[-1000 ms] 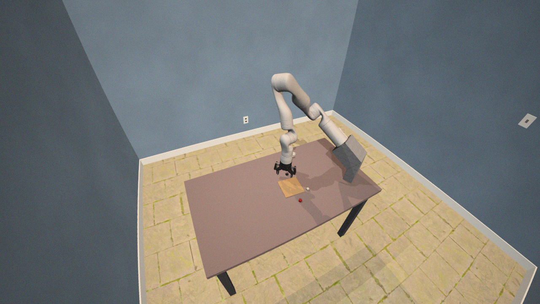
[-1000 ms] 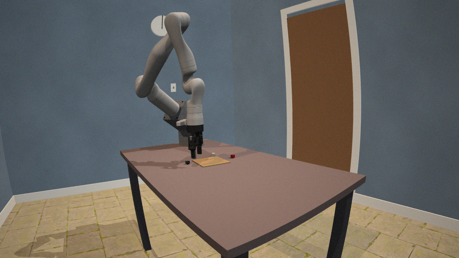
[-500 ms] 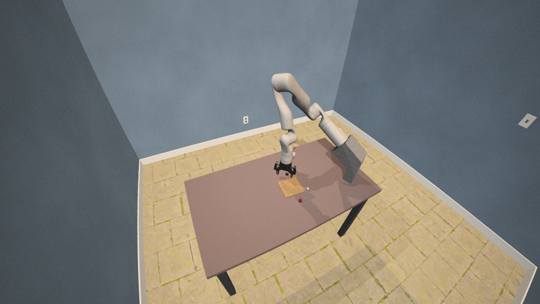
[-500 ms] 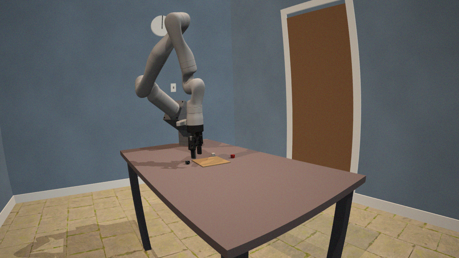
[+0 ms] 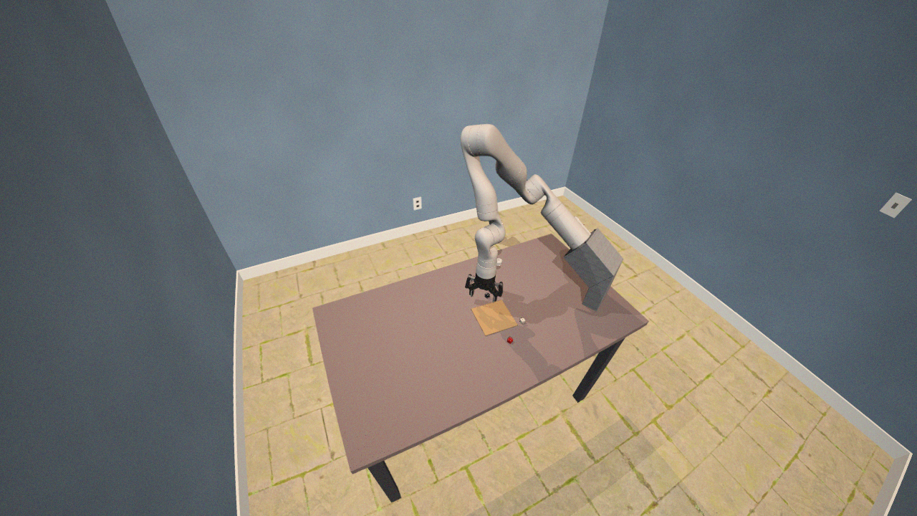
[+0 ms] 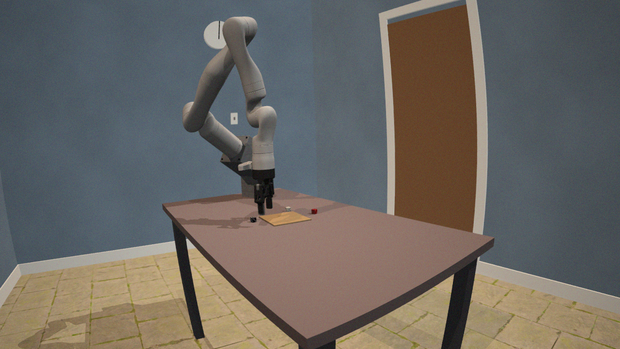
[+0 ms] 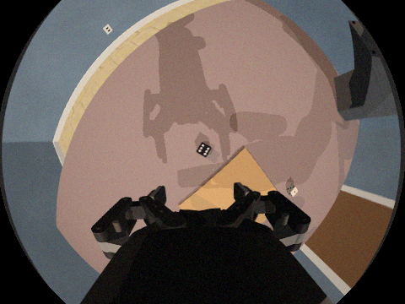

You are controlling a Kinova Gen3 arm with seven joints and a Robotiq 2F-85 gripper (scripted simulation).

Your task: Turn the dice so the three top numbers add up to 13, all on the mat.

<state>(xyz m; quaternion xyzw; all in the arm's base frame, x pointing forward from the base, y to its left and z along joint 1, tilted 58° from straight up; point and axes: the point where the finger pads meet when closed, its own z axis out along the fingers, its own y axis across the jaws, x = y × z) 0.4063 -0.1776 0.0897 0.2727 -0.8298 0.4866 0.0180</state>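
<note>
Now: hand 80 mm to the right of the tan mat, 40 mm above it and 10 mm short of it. The rest, counted from my hand: red die: 200 mm to the left, 50 mm ahead, 40 mm below.
</note>
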